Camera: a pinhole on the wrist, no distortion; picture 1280 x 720 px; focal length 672.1 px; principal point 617.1 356.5 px. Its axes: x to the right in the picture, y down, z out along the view. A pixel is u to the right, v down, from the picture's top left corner.
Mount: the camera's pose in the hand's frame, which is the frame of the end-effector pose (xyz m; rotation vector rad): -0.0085 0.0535 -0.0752 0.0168 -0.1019 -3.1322
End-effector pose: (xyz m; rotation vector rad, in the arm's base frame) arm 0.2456 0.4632 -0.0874 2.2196 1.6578 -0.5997
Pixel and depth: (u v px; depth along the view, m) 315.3 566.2 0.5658
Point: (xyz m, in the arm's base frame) 0.1501 0.4461 -0.6433
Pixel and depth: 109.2 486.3 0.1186
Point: 0.2959 0.4967 -0.1671
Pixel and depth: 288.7 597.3 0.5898
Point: 0.1230 0.4711 -0.6832
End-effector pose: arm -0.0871 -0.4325 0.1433 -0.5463 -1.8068 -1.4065
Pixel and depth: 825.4 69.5 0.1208
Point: 0.0112 -0.3538 0.1716
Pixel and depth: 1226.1 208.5 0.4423
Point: 0.1863 0.0065 -0.1060
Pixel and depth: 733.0 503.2 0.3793
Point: -0.1379 -0.1332 0.0500
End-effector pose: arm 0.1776 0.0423 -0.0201 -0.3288 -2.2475 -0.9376
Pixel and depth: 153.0 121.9 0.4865
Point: -0.1392 0.5007 0.1240
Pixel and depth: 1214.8 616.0 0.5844
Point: 0.2583 0.3213 -0.7173
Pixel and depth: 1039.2 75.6 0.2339
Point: 0.2979 0.2691 -0.1156
